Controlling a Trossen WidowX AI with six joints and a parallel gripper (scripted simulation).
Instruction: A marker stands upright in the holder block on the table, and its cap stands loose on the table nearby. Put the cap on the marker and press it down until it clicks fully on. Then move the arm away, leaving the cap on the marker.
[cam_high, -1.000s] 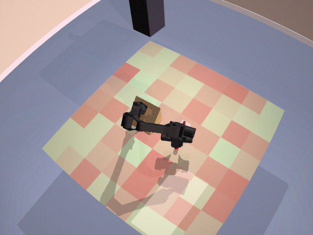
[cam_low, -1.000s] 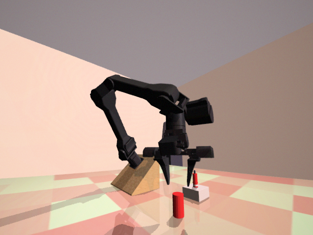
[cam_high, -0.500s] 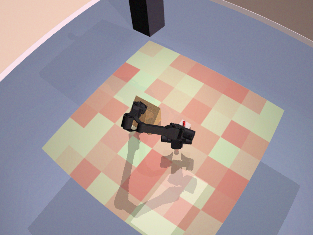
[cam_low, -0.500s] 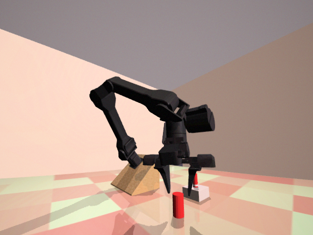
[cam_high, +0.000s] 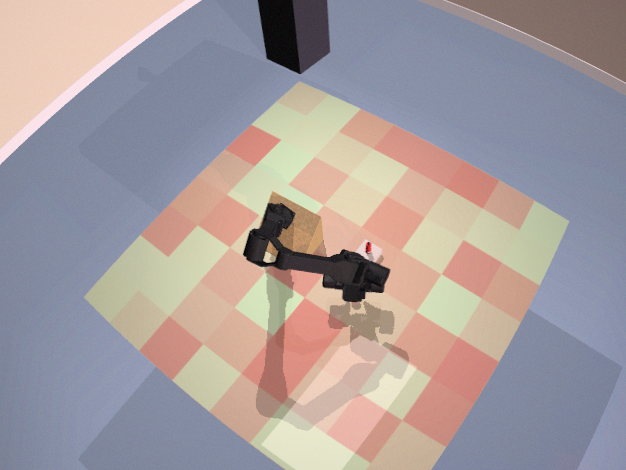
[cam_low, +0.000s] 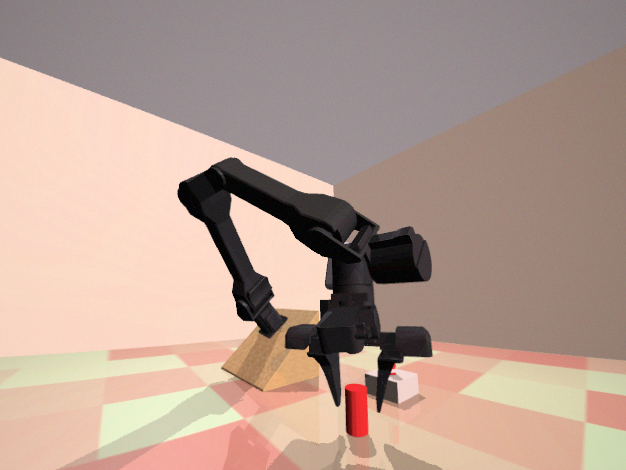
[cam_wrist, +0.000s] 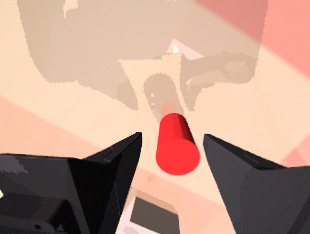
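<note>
My gripper tip is right at the red marker cap. The rest, counted from my gripper tip: white holder block 50 mm behind, 140 mm to the left, 10 mm below.
</note>
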